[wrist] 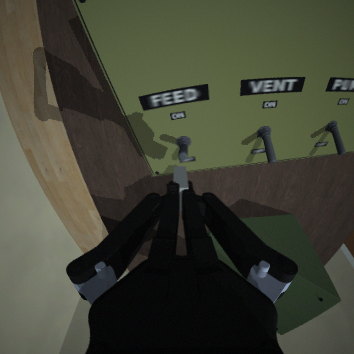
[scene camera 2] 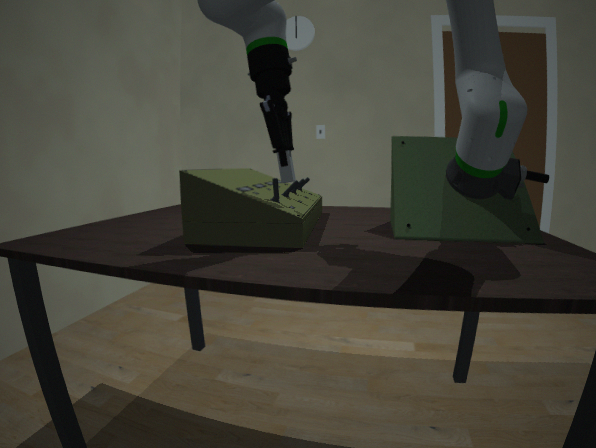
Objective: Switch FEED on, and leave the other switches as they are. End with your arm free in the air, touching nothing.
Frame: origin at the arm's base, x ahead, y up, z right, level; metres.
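Where they show: gripper, fingertip midpoint: (wrist: 179, 175) (scene camera 2: 288, 182); arm's base, link origin: (scene camera 2: 473, 177).
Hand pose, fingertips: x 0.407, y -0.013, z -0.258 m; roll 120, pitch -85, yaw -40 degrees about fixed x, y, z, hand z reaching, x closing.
Observation:
Things, the pixels of their centre, and the offset from my fingertips. "*": a spot on its surface instead. Level surfaces: height alone.
- FEED lever, body centre: (wrist: 183, 149) (scene camera 2: 276, 188) dx +0.031, dy -0.014, dz +0.002 m
- VENT lever, surface spot: (wrist: 269, 146) * dx +0.049, dy -0.014, dz +0.120 m
- third lever, surface spot: (wrist: 337, 137) * dx +0.079, dy -0.018, dz +0.234 m
- sloped green panel box, body centre: (wrist: 293, 80) (scene camera 2: 265, 204) dx +0.143, dy -0.068, dz +0.160 m
- dark table, surface height: dy -0.128 m
The FEED lever (scene camera 2: 275, 190) (wrist: 184, 149) stands nearly upright in the scene view, at a different angle from its neighbours. In the wrist view it is foreshortened, below its ON label. The VENT lever (wrist: 269, 146) and the third lever (wrist: 337, 137) slant toward their OFF labels, on the low side of the sloped green panel box (scene camera 2: 240, 232) (wrist: 225, 40). My gripper (scene camera 2: 287, 174) (wrist: 179, 175) is shut and empty. Its tip is close to the FEED lever, on the low side in the wrist view. A small gap shows in the scene view; contact is hard to tell.
The box stands on a dark table (scene camera 2: 250, 272) (wrist: 210, 186). A larger green block (scene camera 2: 417, 185) (wrist: 295, 255) stands to the right, beside the arm's lower part (scene camera 2: 487, 125). The arm reaches down over the box from above.

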